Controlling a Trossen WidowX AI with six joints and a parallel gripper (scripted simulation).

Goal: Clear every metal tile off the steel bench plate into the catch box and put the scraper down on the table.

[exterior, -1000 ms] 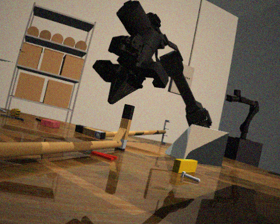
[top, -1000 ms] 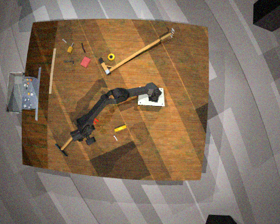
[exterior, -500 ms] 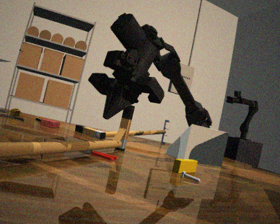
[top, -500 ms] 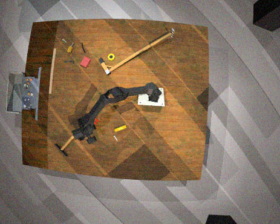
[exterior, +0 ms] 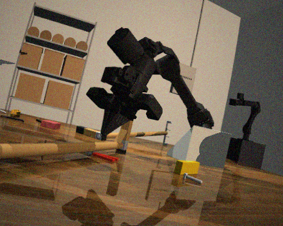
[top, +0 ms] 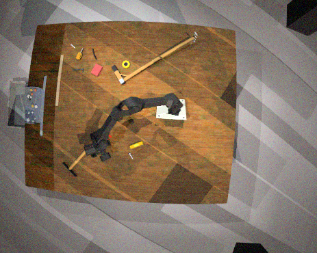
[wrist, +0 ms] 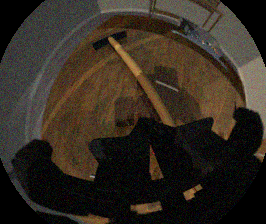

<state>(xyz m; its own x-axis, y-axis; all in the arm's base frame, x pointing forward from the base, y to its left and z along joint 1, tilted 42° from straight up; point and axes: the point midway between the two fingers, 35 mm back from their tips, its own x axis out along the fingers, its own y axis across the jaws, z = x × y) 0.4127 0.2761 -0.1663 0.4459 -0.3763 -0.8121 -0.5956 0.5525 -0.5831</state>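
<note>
Right now the long scraper is 5 cm ahead of my gripper tip and 2 cm to the right of it. Also, from my gripper tip: red block (15 cm ahead, 50 cm to the right, 5 cm below); then yellow block (24 cm behind, 7 cm to the right, 4 cm below); then red-handled tool (1 cm behind, 9 cm to the right, 6 cm below).
</note>
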